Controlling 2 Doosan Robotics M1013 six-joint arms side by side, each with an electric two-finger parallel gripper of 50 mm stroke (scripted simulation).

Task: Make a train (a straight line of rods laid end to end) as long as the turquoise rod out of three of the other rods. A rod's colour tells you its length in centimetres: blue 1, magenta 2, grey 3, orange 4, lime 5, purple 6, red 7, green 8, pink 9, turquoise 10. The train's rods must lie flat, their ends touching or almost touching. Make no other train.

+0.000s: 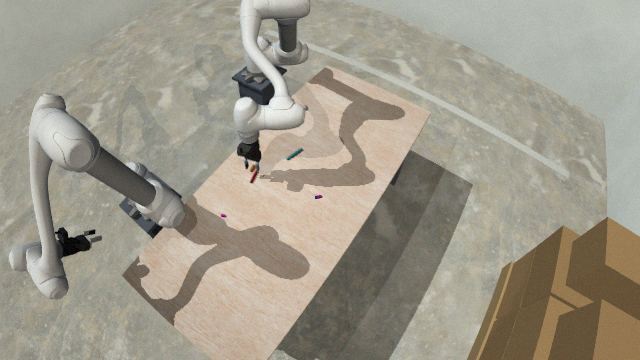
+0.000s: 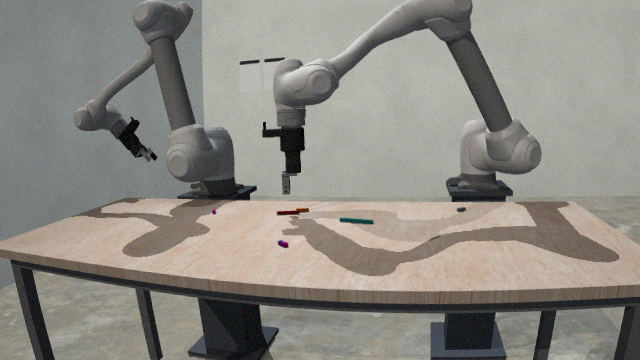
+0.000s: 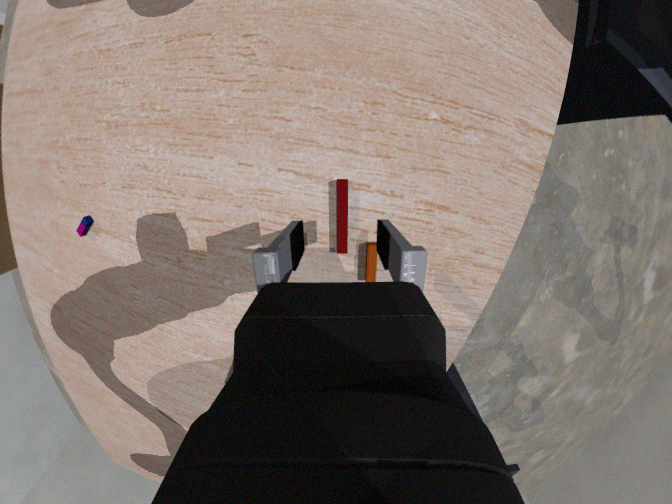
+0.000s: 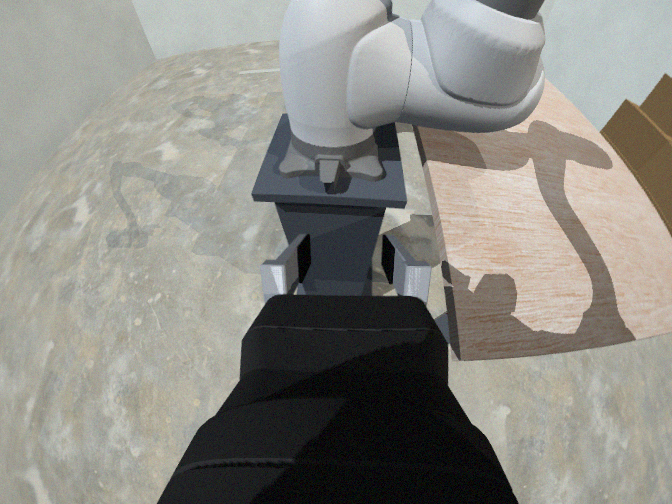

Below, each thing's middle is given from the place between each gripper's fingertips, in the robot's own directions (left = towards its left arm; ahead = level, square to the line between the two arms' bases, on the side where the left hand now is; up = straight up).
My left hand (image 2: 286, 192) is 80 mm above the red rod (image 3: 342, 184).
I see the red rod 440 mm ahead of my right hand, 700 mm to the left of it and 150 mm below it.
